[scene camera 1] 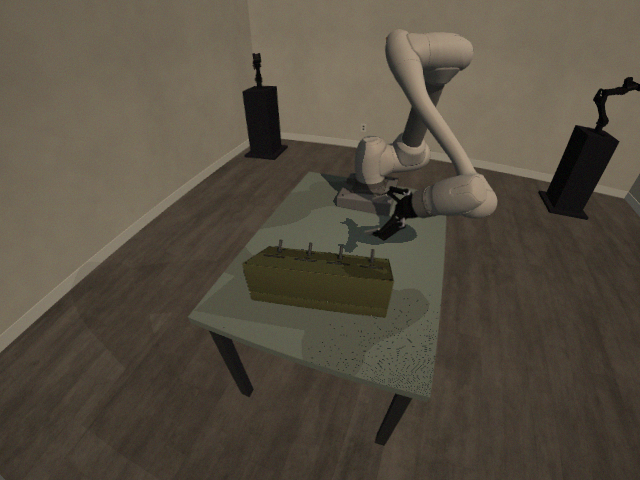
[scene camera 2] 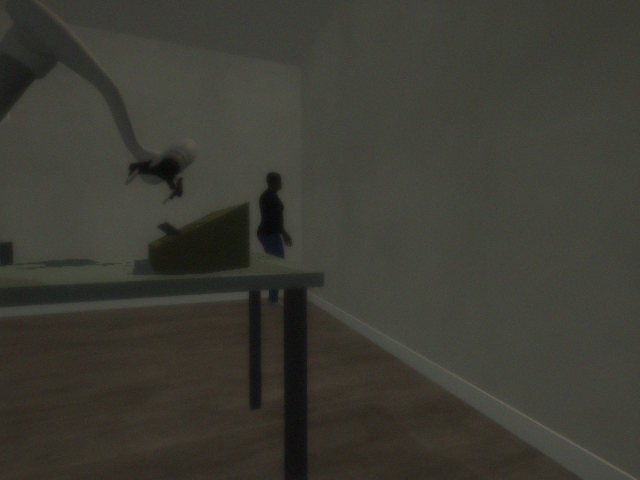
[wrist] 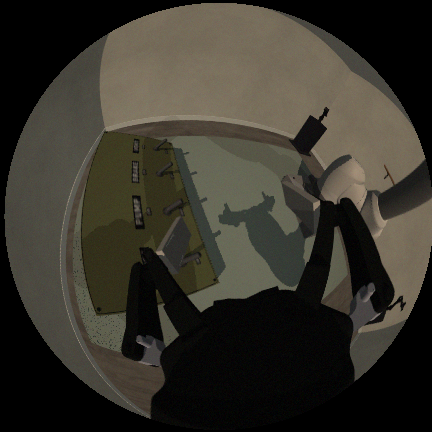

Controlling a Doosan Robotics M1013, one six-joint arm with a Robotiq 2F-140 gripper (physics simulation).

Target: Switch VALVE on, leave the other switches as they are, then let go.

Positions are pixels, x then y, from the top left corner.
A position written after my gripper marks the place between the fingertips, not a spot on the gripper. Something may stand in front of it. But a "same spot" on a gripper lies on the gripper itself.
Labels:
My gripper shows in scene camera 1 [371, 216], in scene camera 2 and in the wrist view. One and the same spot on my gripper: [scene camera 2: 142, 167] is [wrist: 333, 222]. The same spot on a sloped switch panel: [wrist: 123, 212] is [scene camera 1: 338, 266].

